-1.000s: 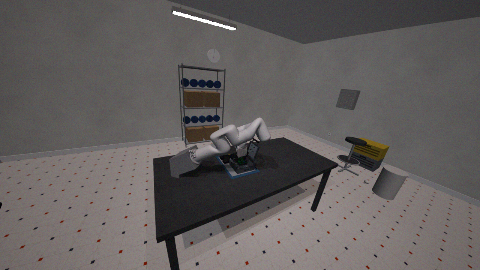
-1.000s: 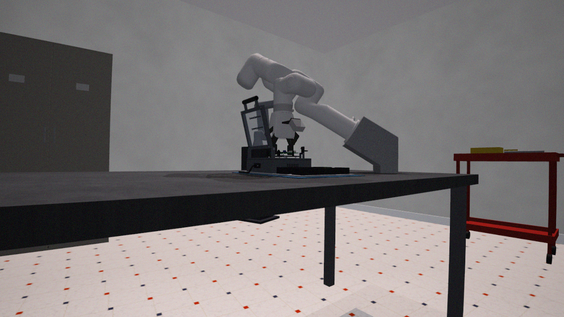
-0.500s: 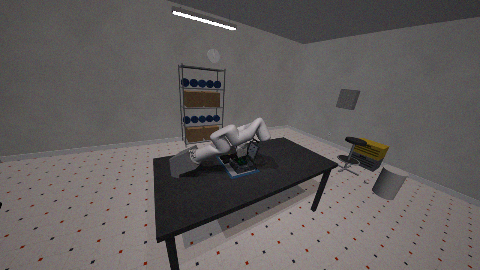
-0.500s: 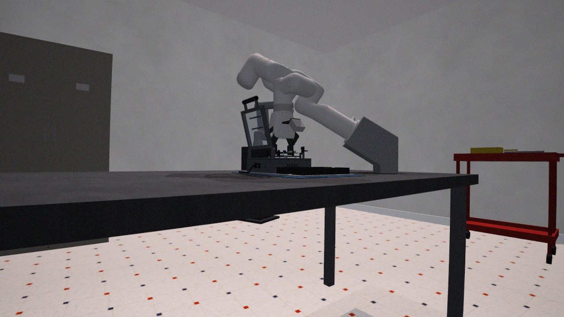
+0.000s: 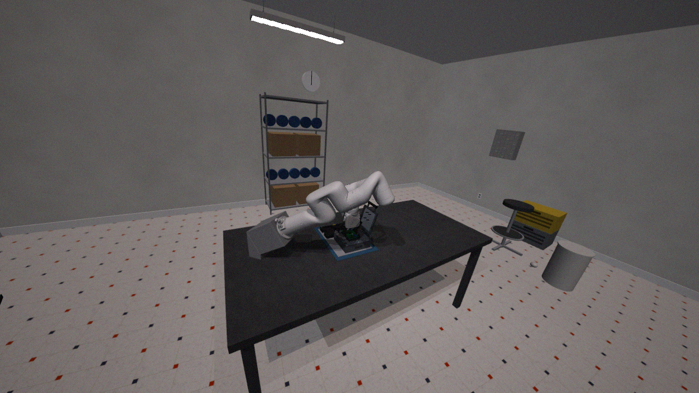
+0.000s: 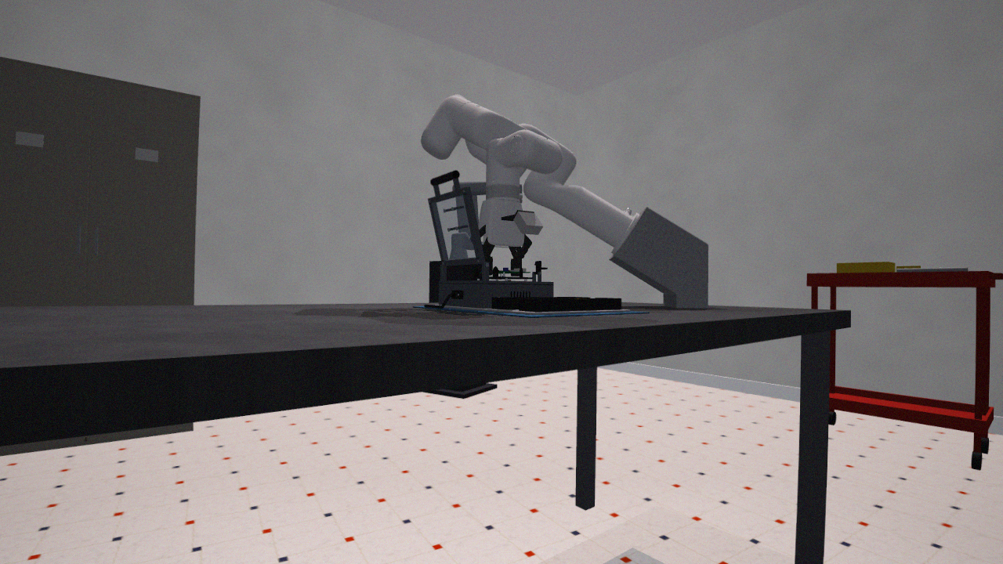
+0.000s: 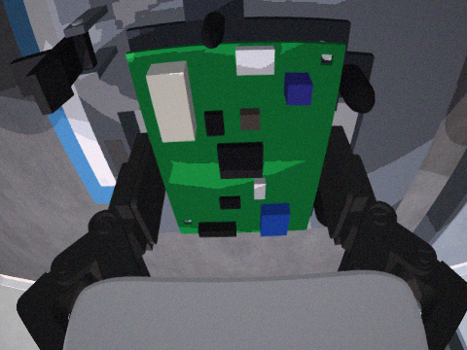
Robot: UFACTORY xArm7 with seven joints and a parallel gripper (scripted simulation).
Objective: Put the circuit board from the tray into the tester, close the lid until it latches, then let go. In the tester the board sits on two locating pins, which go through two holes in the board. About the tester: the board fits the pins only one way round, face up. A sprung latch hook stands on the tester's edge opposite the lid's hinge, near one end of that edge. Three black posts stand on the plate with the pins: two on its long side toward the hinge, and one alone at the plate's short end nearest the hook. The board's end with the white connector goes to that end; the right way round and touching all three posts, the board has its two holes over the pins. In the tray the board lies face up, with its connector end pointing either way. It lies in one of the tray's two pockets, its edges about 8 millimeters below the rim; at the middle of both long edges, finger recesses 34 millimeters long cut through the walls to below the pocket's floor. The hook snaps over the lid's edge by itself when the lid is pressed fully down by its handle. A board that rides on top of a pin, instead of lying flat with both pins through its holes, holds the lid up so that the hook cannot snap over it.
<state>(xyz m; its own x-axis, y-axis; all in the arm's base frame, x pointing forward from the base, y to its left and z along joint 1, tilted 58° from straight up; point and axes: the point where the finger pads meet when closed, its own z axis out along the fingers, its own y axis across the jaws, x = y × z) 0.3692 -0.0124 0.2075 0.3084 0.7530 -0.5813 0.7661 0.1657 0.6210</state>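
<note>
The circuit board lies right at my hand. From my hand the other things lie so: tester (4 cm ahead, 2 cm to the left, 3 cm above); then lid (12 cm ahead, 5 cm to the right, 10 cm above); then latch hook (3 cm behind, 8 cm to the left).
</note>
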